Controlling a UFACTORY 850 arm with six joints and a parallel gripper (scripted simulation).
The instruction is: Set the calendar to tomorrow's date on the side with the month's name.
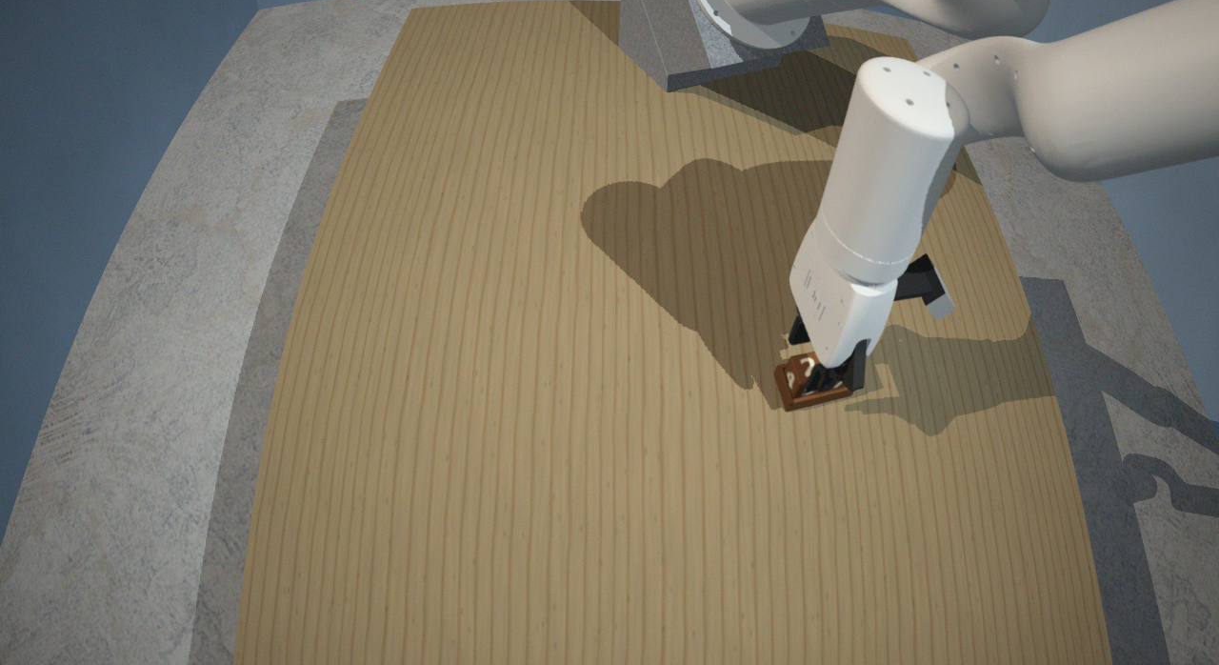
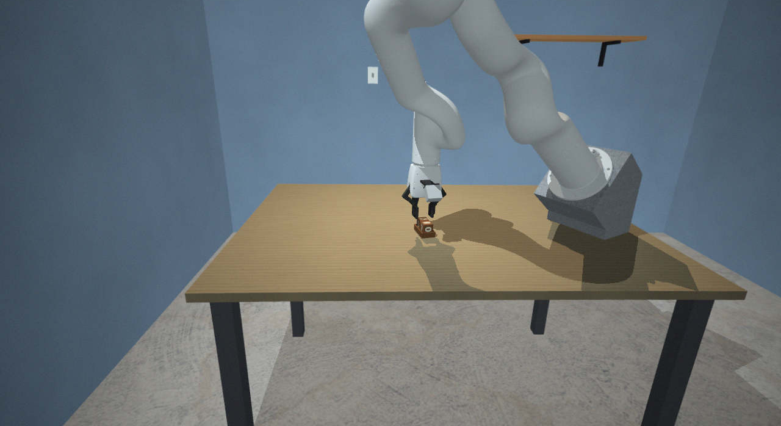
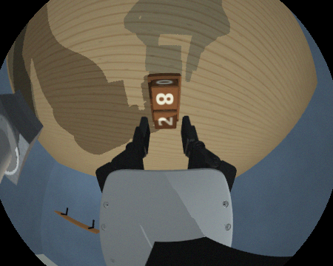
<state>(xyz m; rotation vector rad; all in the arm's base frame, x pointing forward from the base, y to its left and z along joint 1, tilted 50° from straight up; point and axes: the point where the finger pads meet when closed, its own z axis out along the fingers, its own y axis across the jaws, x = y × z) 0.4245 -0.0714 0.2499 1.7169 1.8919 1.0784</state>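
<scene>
Now: hand 10 mm past the brown tray, 20 mm to the right of it and 60 mm above it.
</scene>
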